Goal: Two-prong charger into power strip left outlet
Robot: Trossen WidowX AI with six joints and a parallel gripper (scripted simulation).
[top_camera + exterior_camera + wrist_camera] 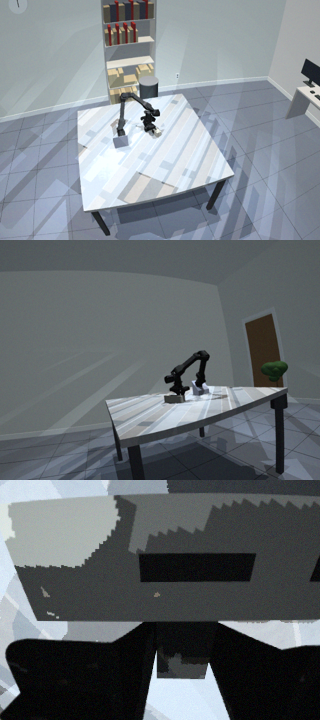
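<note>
Now: the black two-prong charger 2 cm ahead of my gripper tip, 1 cm to the left of it and 1 cm above it.
</note>
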